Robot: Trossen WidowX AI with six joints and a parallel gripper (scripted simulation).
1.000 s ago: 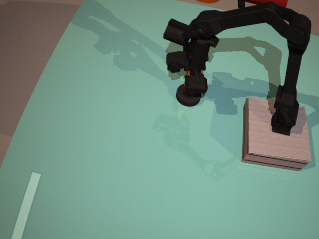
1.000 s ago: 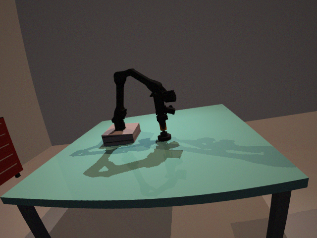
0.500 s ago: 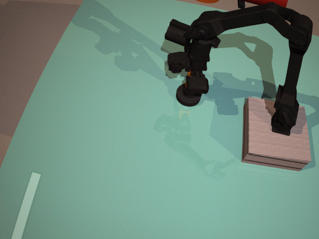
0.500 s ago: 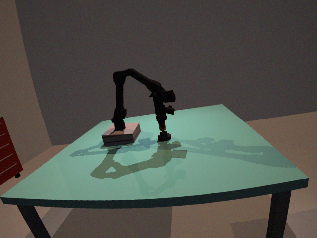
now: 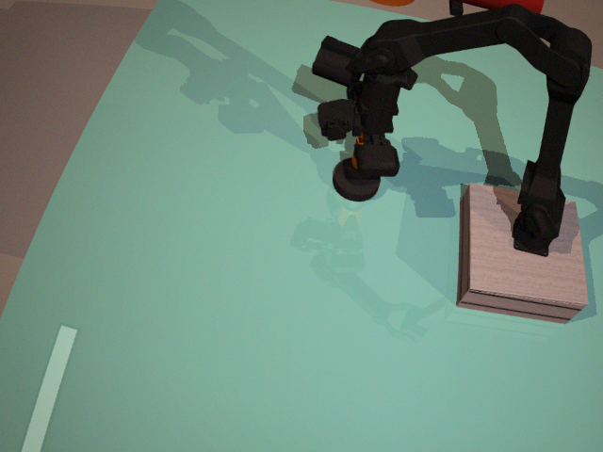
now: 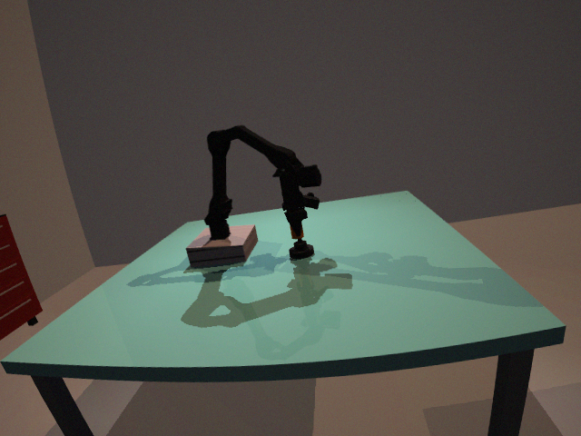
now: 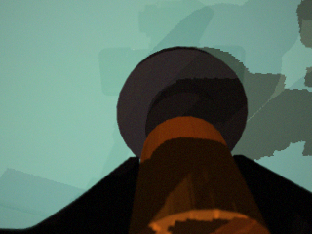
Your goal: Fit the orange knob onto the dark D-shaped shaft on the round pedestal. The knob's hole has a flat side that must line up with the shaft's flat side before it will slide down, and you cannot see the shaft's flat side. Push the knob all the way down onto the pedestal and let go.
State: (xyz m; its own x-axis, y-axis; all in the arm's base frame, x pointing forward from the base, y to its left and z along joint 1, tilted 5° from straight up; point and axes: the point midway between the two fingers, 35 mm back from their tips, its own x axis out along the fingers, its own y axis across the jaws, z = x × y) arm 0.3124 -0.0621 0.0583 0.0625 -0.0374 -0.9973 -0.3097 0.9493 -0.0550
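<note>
Now: gripper tip 40 mm above the dark round pedestal. From my gripper tip the other things lie so: orange knob 20 mm above.
</note>
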